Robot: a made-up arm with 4 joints. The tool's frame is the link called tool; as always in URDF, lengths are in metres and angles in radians. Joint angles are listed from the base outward.
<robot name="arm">
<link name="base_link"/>
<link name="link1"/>
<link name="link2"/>
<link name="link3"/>
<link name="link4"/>
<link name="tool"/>
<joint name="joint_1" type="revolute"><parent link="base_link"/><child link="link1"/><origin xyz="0.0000 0.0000 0.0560" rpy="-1.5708 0.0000 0.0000"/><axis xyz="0 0 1"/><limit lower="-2.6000" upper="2.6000"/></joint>
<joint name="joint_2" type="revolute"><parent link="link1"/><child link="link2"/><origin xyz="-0.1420 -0.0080 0.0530" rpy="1.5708 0.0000 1.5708"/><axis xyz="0 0 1"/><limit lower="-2.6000" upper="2.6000"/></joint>
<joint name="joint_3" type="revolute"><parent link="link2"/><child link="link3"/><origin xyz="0.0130 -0.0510 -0.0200" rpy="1.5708 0.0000 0.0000"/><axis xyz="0 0 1"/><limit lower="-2.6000" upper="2.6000"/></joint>
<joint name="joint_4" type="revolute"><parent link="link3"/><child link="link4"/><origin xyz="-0.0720 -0.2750 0.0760" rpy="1.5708 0.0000 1.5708"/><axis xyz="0 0 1"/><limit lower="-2.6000" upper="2.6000"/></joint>
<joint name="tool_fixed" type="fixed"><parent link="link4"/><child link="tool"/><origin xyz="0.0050 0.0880 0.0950" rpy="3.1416 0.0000 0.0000"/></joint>
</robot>
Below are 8 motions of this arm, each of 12 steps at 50 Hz.
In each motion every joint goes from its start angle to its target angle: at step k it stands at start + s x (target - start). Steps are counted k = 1, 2, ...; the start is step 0. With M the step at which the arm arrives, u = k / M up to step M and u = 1 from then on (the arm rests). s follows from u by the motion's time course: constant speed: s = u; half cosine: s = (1 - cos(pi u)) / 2; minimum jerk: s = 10 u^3 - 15 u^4 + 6 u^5.
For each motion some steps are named. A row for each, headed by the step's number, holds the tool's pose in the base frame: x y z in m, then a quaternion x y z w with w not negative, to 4 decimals.
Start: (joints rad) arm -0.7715 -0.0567 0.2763 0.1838
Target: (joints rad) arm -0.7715 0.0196 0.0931 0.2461
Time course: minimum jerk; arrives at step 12
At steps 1, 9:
1: -0.2445 -0.1674 -0.3111 0.0188 -0.5001 -0.0865 0.8615
9: -0.2778 -0.1599 -0.3019 0.0566 -0.4238 -0.1062 0.8977

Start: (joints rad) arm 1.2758 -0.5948 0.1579 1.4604
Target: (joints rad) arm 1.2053 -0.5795 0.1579 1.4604
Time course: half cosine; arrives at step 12
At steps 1, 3, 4, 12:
1: -0.1404 -0.1162 0.5524 -0.5025 0.2300 -0.3976 0.7325
3: -0.1452 -0.1162 0.5510 -0.5002 0.2273 -0.4005 0.7333
4: -0.1491 -0.1162 0.5499 -0.4984 0.2251 -0.4029 0.7339
12: -0.1768 -0.1163 0.5406 -0.4850 0.2091 -0.4194 0.7384

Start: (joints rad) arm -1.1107 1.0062 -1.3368 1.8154
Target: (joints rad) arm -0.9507 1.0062 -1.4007 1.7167
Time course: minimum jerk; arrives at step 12
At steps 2, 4, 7, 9, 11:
2: -0.2031 -0.2882 -0.1412 0.0211 0.1928 -0.4052 0.8934
4: -0.2063 -0.2902 -0.1324 0.0119 0.2061 -0.3967 0.8944
7: -0.2127 -0.2950 -0.1098 -0.0104 0.2407 -0.3740 0.8956
9: -0.2151 -0.2975 -0.0974 -0.0219 0.2599 -0.3610 0.8953
11: -0.2159 -0.2985 -0.0924 -0.0264 0.2678 -0.3557 0.8950

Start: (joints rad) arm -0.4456 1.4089 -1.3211 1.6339
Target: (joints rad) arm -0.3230 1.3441 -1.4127 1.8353
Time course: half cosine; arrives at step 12
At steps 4, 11, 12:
4: -0.2222 -0.2988 -0.0994 0.0159 0.5340 -0.1827 0.8254
11: -0.2223 -0.3028 -0.0425 -0.0753 0.5655 -0.2416 0.7850
12: -0.2222 -0.3029 -0.0412 -0.0775 0.5661 -0.2428 0.7839

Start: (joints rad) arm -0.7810 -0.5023 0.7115 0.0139
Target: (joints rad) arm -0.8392 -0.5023 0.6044 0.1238
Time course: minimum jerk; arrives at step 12
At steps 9, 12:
9: -0.2108 -0.2285 -0.2622 -0.2106 -0.6547 -0.0677 0.7228
12: -0.2119 -0.2276 -0.2645 -0.2067 -0.6540 -0.0740 0.7239

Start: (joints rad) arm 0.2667 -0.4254 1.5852 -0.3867
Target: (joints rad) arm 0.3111 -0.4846 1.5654 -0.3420
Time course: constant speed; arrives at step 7
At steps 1, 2, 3, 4, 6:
1: -0.1669 -0.2400 -0.0346 -0.2391 -0.5595 0.3156 0.7281
2: -0.1675 -0.2416 -0.0314 -0.2387 -0.5558 0.3171 0.7304
3: -0.1681 -0.2432 -0.0281 -0.2383 -0.5521 0.3186 0.7327
4: -0.1687 -0.2448 -0.0249 -0.2379 -0.5484 0.3201 0.7350
6: -0.1697 -0.2480 -0.0183 -0.2371 -0.5410 0.3230 0.7395

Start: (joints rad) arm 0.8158 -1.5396 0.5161 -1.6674
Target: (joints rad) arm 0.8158 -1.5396 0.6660 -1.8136
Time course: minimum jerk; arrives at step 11
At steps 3, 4, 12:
3: -0.1295 -0.0792 0.3627 -0.2863 0.4723 0.8204 0.1479
4: -0.1294 -0.0822 0.3600 -0.2843 0.4673 0.8259 0.1369
12: -0.1281 -0.0990 0.3444 -0.2742 0.4376 0.8534 0.0713

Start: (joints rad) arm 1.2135 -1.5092 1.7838 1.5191
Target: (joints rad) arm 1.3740 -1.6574 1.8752 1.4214
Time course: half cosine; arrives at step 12
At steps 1, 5, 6, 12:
1: 0.0938 -0.3168 0.1572 0.1057 -0.1813 0.0161 0.9776
5: 0.1239 -0.3065 0.1476 0.1156 -0.1529 0.0581 0.9797
6: 0.1345 -0.3023 0.1433 0.1199 -0.1423 0.0733 0.9798
12: 0.1731 -0.2839 0.1229 0.1394 -0.1012 0.1307 0.9764

